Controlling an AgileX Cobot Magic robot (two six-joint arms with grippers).
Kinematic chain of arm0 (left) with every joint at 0, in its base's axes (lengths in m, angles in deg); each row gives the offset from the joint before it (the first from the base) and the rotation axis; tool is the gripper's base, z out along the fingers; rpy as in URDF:
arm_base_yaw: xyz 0 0 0.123 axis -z
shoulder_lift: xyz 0 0 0 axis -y
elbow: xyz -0.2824 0 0.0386 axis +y
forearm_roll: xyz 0.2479 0 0.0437 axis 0.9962 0 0.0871
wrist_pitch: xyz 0 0 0 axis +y
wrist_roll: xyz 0.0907 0 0.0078 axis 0.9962 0 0.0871
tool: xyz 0 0 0 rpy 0 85 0
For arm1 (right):
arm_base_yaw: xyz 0 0 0.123 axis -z
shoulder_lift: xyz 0 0 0 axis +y
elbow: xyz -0.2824 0 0.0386 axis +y
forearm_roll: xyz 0.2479 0 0.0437 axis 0.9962 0 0.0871
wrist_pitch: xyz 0 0 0 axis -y
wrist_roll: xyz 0.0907 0 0.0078 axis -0.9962 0 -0.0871
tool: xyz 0 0 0 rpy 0 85 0
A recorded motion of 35 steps. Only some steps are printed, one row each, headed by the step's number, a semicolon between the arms.
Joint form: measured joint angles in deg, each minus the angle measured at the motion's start. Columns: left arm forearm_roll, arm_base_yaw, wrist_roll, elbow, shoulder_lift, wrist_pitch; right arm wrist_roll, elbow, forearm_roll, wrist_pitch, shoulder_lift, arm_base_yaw.
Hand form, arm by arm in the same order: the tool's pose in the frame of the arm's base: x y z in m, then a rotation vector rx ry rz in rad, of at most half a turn. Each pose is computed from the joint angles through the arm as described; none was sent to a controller.
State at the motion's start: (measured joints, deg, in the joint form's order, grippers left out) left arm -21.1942 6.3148 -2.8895 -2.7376 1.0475 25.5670; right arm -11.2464 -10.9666 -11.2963 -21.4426 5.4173 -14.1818
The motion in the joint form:
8: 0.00 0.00 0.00 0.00 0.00 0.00; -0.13 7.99 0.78 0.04 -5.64 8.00
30: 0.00 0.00 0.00 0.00 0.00 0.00; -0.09 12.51 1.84 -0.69 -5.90 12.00
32: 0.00 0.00 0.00 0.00 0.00 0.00; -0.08 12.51 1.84 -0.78 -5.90 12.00
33: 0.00 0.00 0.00 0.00 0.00 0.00; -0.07 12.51 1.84 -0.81 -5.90 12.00
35: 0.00 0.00 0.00 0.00 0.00 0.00; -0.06 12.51 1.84 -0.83 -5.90 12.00
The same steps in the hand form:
8: 0.0463 -0.0195 0.1926 -0.1460 1.8563 -0.4906; 0.0514 -0.0006 0.1976 -0.0245 1.7950 0.0370
30: 0.0463 -0.0195 0.1926 -0.1460 1.8563 -0.4906; 0.0525 -0.0037 0.1702 0.0487 1.8823 -0.0015
32: 0.0463 -0.0195 0.1926 -0.1460 1.8563 -0.4906; 0.0525 -0.0037 0.1701 0.0488 1.8839 -0.0019
33: 0.0463 -0.0195 0.1926 -0.1460 1.8563 -0.4906; 0.0525 -0.0037 0.1701 0.0487 1.8844 -0.0021
35: 0.0463 -0.0195 0.1926 -0.1460 1.8563 -0.4906; 0.0525 -0.0037 0.1700 0.0486 1.8847 -0.0023

